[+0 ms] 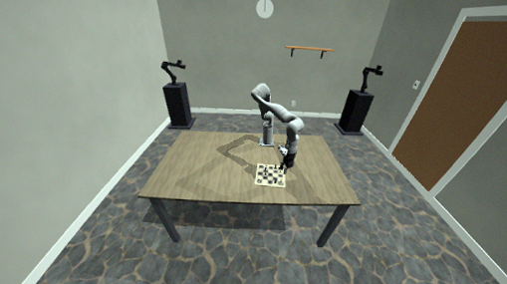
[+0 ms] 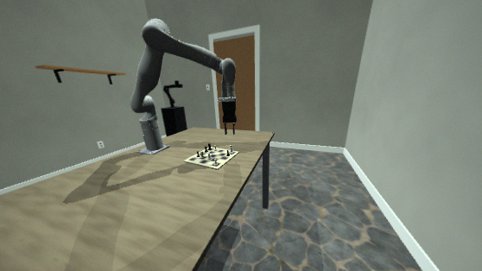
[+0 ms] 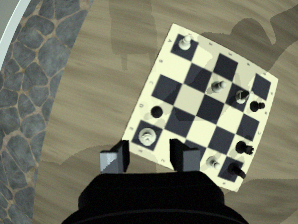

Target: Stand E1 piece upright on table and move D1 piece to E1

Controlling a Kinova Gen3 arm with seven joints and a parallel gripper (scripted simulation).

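Now: the white piece 110 mm below my hand. Round my hand: chessboard: 130 mm below, 80 mm behind, 70 mm to the right.
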